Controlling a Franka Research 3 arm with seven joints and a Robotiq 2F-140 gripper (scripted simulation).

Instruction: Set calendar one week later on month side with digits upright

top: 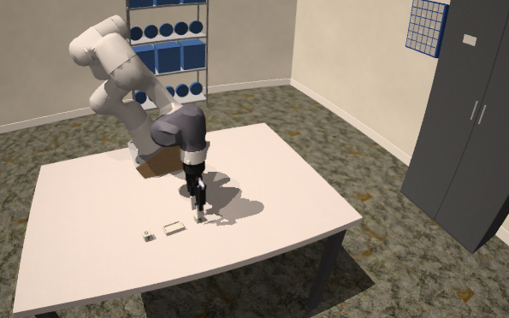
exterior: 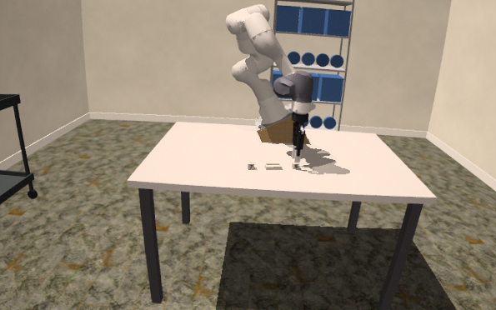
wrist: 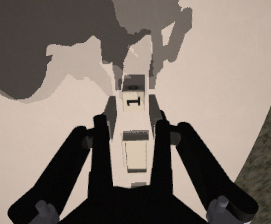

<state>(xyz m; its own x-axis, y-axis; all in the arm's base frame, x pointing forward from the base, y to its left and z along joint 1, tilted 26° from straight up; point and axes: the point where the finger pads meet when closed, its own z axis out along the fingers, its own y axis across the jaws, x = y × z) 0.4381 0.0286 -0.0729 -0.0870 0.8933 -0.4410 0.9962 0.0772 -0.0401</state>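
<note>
The cube is 60 mm below my hand. Round my hand: grey tray (10 mm ahead, 110 mm to the right, 60 mm below).
</note>
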